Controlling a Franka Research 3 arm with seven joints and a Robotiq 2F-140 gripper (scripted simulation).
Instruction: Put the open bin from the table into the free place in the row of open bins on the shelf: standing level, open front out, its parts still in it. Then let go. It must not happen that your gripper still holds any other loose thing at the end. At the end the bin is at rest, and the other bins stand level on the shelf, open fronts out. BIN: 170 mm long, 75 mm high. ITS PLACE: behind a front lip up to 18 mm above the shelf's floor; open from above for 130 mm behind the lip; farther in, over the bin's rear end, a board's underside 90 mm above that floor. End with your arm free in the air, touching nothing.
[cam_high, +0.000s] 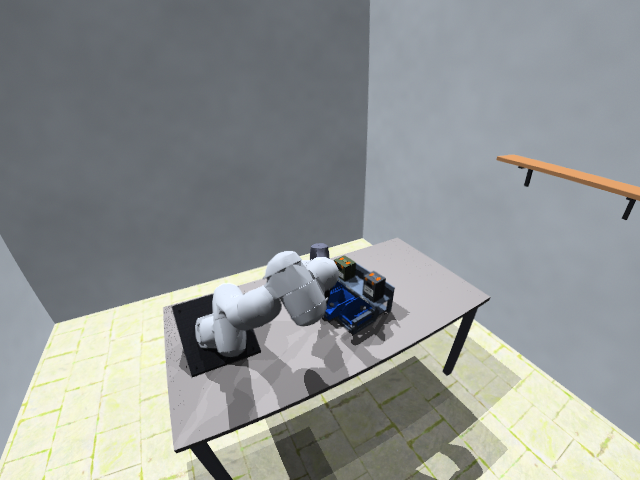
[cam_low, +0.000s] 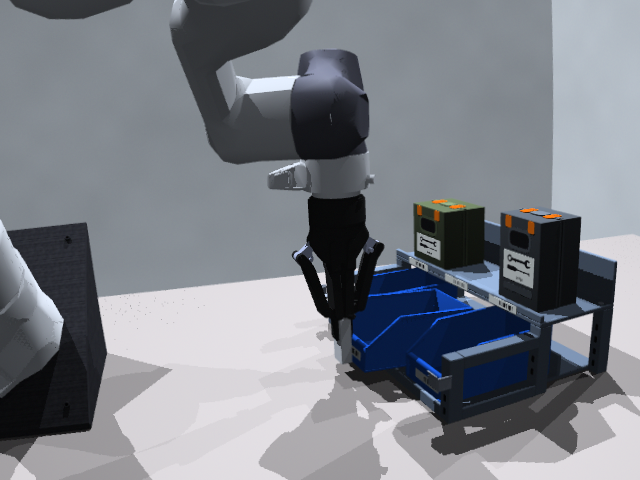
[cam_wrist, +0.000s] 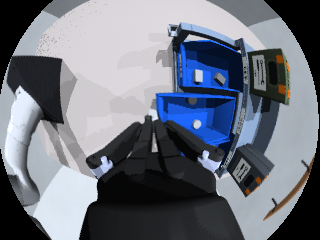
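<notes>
Now: the shelf floor 180 mm ahead of my hand, 60 mm to the left of it and 50 mm below it. The rest, counted from my hand: green case: 210 mm ahead, 180 mm to the left, 100 mm above; then black box: 270 mm ahead, 110 mm above, 40 mm to the right.
</notes>
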